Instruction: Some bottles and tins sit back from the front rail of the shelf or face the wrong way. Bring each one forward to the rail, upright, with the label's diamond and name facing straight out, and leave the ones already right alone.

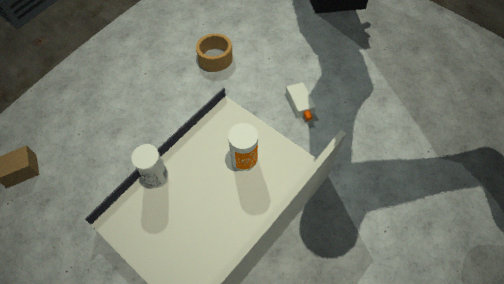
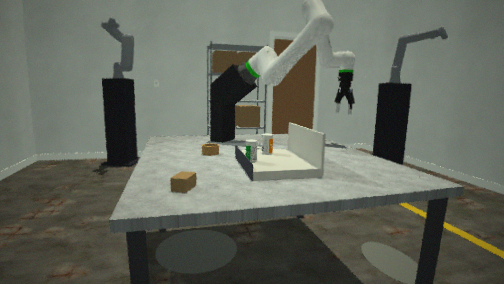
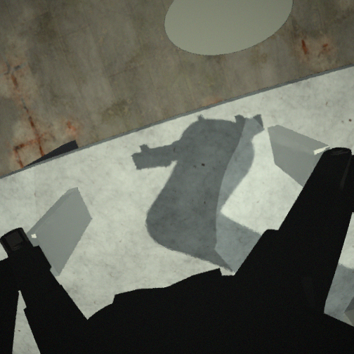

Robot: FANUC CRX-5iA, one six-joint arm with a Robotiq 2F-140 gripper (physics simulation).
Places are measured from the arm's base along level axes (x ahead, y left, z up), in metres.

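Pixels of known places: gripper, between the fingertips: (image 2: 343, 113); arm's base, origin of its link: (image 2: 245, 75).
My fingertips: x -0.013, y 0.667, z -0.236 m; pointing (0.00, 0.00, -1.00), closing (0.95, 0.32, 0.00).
Observation:
For each thing: its middle in the pictures, then the offset to it from my fingertips. Level surfaces: height alone.
- white tin with an orange label, middle of its body: (image 1: 243, 148) (image 2: 267, 143) dx +0.509, dy -0.508, dz -0.130 m
- dark front rail, middle of its body: (image 1: 162, 157) (image 2: 242, 161) dx +0.655, dy -0.620, dz -0.189 m
- white bottle with a green label, middle of its body: (image 1: 151, 167) (image 2: 251, 151) dx +0.688, dy -0.579, dz -0.132 m
- brown ring, middle of its body: (image 1: 214, 52) (image 2: 210, 149) dx +0.392, dy -0.828, dz -0.192 m
- brown block, middle of its body: (image 1: 16, 166) (image 2: 183, 181) dx +0.976, dy -0.808, dz -0.192 m
- table, height of its surface: dz -0.217 m
- white object with an orange end, middle of its body: (image 1: 301, 102) dx +0.299, dy -0.568, dz -0.203 m
A white tin with an orange label (image 1: 244, 147) (image 2: 267, 144) stands upright on the cream shelf (image 1: 190, 240) (image 2: 287, 174), back from the dark front rail (image 1: 192, 121) (image 2: 243, 162). Its orange label faces toward the back panel, away from the rail. A white bottle with a green label (image 1: 150, 167) (image 2: 251, 151) stands upright close at the rail; its green side faces the rail, and its diamond and name cannot be read. My gripper (image 2: 344, 108) (image 3: 174, 175) is open and empty, high above and beyond the back panel side of the shelf, fingers pointing down.
The upright back panel (image 1: 320, 167) (image 2: 306, 149) borders the shelf. A brown ring (image 1: 215, 61) (image 2: 210, 150) and a brown block (image 1: 17, 167) (image 2: 183, 182) are on the table (image 1: 420, 215) (image 2: 300, 194) (image 3: 115, 200) on the rail side. A white object with an orange end (image 1: 299, 98) lies near the shelf.

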